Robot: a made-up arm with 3 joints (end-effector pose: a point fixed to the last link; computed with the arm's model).
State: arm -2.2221 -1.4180 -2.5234
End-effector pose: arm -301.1 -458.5 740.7 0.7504 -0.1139 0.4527 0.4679
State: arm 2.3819 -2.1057 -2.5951
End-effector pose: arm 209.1 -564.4 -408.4 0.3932 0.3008 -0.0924 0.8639
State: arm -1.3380 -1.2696 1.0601
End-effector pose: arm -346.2 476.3 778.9 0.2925 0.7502 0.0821 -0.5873
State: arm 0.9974 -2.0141 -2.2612
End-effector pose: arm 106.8 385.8 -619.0 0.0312 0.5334 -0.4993 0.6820
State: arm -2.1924 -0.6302 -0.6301
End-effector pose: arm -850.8 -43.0 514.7 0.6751 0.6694 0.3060 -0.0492
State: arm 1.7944 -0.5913 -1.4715
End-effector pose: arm -858.0 -193.2 -264.4 0.0594 0.9548 0.0468 0.2876
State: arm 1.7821 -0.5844 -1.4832
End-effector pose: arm -859.6 -186.8 -262.9 0.0592 0.9558 0.0429 0.2848
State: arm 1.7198 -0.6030 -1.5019
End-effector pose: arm -853.5 -165.8 -288.2 0.0382 0.9541 0.0323 0.2952
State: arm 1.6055 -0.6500 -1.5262
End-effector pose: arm -837.6 -122.4 -339.0 0.0047 -0.9476 -0.0127 -0.3191
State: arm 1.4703 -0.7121 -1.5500
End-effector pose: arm -814.4 -59.3 -394.7 0.0568 -0.9356 0.0139 -0.3483
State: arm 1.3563 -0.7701 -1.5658
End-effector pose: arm -790.5 3.7 -436.0 0.1015 -0.9212 0.0393 -0.3735
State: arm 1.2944 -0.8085 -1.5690
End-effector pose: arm -773.9 41.9 -458.2 0.1275 -0.9105 0.0538 -0.3896
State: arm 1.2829 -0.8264 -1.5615
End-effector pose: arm -766.3 50.2 -468.2 0.1356 -0.9057 0.0558 -0.3977
